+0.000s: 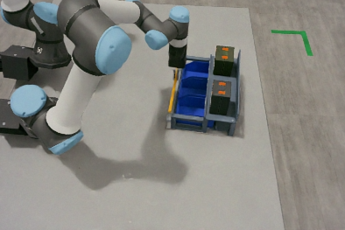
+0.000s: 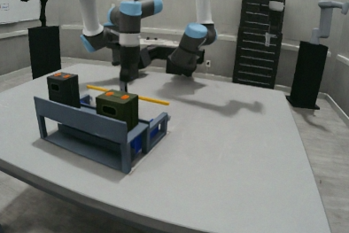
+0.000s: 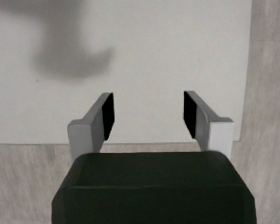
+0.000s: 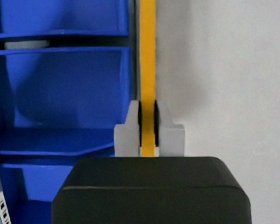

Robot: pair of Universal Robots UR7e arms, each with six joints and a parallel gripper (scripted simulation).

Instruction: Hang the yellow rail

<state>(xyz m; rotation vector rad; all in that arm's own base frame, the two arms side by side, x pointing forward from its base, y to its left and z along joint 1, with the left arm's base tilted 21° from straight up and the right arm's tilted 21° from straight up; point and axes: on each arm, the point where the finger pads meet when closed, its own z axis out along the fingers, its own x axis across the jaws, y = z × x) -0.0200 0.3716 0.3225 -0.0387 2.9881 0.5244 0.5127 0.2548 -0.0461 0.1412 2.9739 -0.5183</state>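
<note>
Right now my right hand is 2 cm above the yellow rail. From my right hand the other things lie so: blue-grey shelf: 13 cm ahead, 4 cm to the right, 6 cm below.
</note>
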